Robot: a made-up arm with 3 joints.
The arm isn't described. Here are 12 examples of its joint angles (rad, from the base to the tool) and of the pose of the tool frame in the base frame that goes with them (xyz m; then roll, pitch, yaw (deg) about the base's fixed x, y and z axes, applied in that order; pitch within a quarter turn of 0, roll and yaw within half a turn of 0).
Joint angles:
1: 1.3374 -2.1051 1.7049
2: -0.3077 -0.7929 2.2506
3: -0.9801 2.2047 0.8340
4: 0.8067 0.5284 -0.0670
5: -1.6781 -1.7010 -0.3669
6: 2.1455 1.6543 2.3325
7: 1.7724 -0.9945 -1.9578
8: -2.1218 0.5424 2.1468
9: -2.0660 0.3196 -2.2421
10: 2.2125 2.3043 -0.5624
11: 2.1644 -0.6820 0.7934
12: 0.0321 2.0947 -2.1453
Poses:
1: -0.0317 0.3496 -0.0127 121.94 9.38 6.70
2: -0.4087 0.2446 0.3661 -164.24 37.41 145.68
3: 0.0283 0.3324 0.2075 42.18 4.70 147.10
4: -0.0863 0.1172 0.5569 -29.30 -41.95 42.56
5: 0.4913 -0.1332 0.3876 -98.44 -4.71 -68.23
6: -0.1535 -0.2326 0.1662 -68.80 -26.21 -50.05
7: -0.6351 0.1874 -0.3398 117.01 22.76 159.93
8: 0.2018 -0.1908 0.3410 126.62 -56.77 -149.13
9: 0.7424 -0.1343 0.0972 16.23 -8.48 -11.40
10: -0.3438 0.4173 -0.2856 -110.32 50.61 97.98
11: -0.0119 -0.1102 0.0310 82.77 -58.22 -57.08
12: 0.1597 -0.0200 0.8368 -177.00 -57.97 -62.52
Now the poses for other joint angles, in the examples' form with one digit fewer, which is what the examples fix.
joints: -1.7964 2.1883 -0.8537
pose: 0.617 0.369 0.063 125.8 -11.7 33.2
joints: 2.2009 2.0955 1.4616
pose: -0.043 0.136 0.222 -123.7 -32.8 6.4
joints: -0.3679 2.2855 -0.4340
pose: 0.043 0.432 0.644 20.0 -37.3 120.5
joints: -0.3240 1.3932 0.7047
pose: 0.129 0.263 0.194 24.6 41.1 96.0
